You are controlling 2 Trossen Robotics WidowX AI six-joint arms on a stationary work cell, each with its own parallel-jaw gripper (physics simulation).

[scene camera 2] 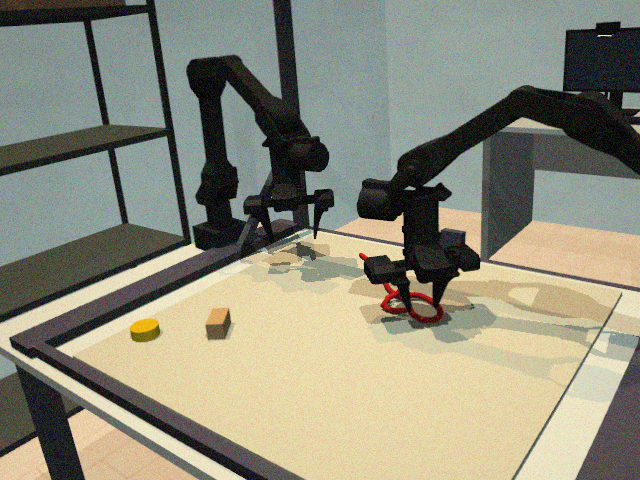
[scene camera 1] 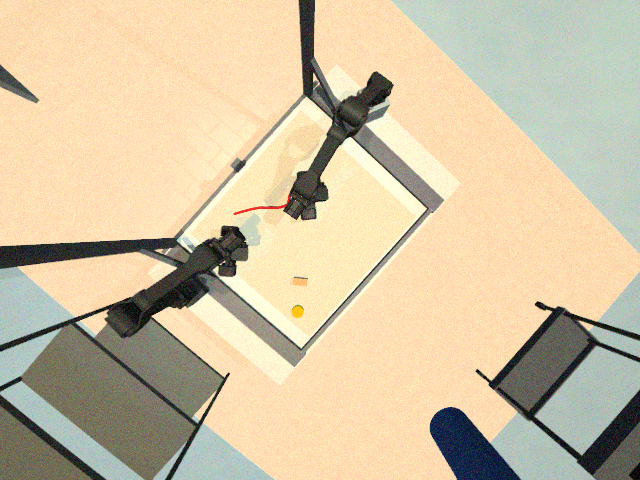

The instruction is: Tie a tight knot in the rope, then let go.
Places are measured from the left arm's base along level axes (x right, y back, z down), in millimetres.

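Pixels of known places: left gripper, fingertip midpoint: [scene camera 2: 422, 309]; right gripper, fingertip midpoint: [scene camera 2: 293, 240]; right arm's base, link origin: [scene camera 2: 220, 224] [scene camera 1: 188, 291].
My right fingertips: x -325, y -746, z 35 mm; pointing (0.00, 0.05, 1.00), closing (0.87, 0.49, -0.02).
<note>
Behind a point stands the place of what it marks.
The red rope [scene camera 1: 260, 208] {z 88, x -206, y -598 mm} [scene camera 2: 428, 320] {z 90, x -252, y -379 mm} lies on the table mat [scene camera 1: 351, 222] {z 97, x -418, y -264 mm} [scene camera 2: 320, 392] {z 97, x -498, y -311 mm}. In scene camera 2 it forms a small loop at the left overlapping a larger loop at the right, with a tail running toward the back. In scene camera 1 the tail runs left and the loops are hidden under the left arm. My left gripper [scene camera 1: 293, 209] [scene camera 2: 423, 307] {z 79, x -249, y -401 mm} points down, part-way open, with its fingertips low at the larger loop; neither finger is clamped on the rope. My right gripper [scene camera 1: 233, 238] {z 35, x -326, y -746 mm} [scene camera 2: 293, 238] {z 35, x -326, y -746 mm} is wide open and empty, above the mat beyond the rope's tail end.
A tan block [scene camera 1: 299, 281] {z 67, x -556, y -572 mm} [scene camera 2: 218, 324] {z 68, x -568, y -541 mm} and a yellow disc [scene camera 1: 297, 312] {z 78, x -678, y -636 mm} [scene camera 2: 144, 330] {z 78, x -680, y -615 mm} lie on the mat, away from the rope. A dark frame [scene camera 1: 253, 315] [scene camera 2: 170, 424] borders the table. A shelf rack [scene camera 2: 173, 170] stands behind it at the left in scene camera 2.
</note>
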